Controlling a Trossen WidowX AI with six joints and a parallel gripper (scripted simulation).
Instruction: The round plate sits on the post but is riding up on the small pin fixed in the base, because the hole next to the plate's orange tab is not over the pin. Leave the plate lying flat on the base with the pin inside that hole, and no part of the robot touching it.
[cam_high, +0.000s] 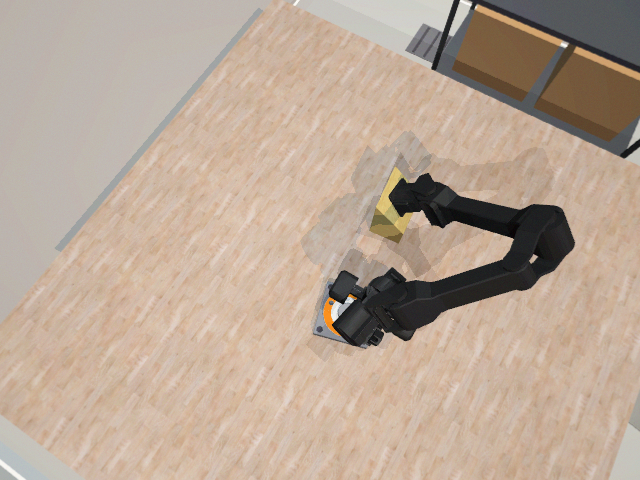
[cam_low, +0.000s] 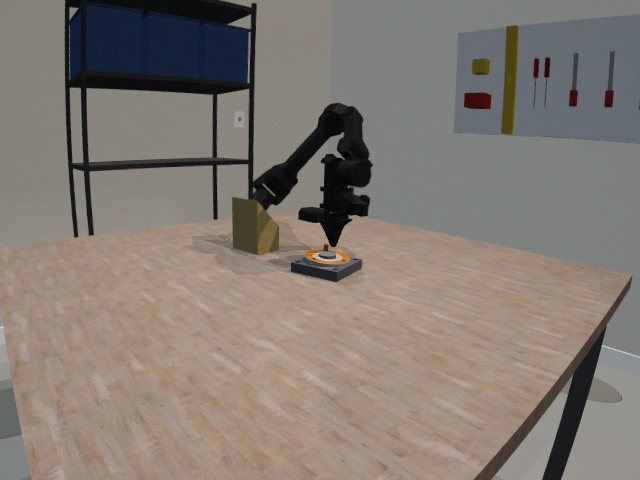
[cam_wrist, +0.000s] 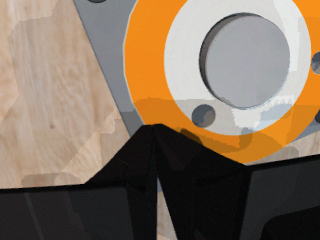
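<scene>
Right now my gripper tip is 40 mm to the left of the square grey base, 30 mm short of it and 20 mm above it.
</scene>
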